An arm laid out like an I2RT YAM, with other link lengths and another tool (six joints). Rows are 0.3 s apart.
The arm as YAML. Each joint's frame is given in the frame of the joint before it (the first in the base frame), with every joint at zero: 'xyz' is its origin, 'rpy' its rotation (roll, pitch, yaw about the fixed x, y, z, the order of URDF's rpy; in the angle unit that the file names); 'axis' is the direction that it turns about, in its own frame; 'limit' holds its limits. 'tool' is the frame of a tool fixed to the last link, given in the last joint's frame.
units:
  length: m
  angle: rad
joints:
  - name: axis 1
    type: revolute
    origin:
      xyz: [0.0, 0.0, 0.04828]
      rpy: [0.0, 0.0, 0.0]
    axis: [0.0, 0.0, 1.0]
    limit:
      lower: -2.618
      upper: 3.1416
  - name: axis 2
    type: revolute
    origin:
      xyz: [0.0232, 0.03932, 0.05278]
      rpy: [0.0, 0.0, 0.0]
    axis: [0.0, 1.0, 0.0]
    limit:
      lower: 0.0
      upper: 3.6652
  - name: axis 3
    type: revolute
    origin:
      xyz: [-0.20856, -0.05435, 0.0]
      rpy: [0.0, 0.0, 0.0]
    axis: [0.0, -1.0, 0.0]
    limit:
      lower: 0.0
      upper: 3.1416
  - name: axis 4
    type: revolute
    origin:
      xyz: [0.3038, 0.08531, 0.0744]
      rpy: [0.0, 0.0, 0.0]
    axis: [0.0, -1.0, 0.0]
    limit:
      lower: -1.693
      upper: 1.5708
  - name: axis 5
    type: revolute
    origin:
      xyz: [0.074, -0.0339, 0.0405]
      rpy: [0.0, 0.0, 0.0]
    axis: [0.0, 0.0, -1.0]
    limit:
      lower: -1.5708
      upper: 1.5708
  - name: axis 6
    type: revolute
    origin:
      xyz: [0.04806, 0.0, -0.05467]
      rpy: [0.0, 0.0, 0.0]
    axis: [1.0, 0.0, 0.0]
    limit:
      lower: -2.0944
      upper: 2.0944
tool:
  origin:
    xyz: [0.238, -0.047, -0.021]
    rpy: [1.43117, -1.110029, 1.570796]
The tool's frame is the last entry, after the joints.
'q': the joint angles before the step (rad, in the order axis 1, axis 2, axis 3, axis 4, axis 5, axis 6). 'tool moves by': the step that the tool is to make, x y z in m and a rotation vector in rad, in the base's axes. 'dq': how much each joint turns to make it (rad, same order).
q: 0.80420 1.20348 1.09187 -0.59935 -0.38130 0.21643
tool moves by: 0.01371 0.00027 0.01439 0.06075 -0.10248 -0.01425
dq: -0.00193 -0.10670 -0.11778 0.11926 0.02902 -0.01870
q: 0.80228 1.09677 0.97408 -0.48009 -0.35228 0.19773
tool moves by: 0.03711 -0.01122 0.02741 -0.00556 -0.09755 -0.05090
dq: -0.03325 0.01141 0.05331 0.00585 0.05469 -0.05419
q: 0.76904 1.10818 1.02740 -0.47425 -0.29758 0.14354
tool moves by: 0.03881 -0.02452 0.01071 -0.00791 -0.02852 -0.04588
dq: -0.09861 0.02889 0.04673 -0.01743 -0.03178 -0.05131
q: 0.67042 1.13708 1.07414 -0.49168 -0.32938 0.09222
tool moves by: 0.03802 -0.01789 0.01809 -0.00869 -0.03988 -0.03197
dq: -0.07997 0.06276 0.08832 -0.01665 -0.02495 -0.05425
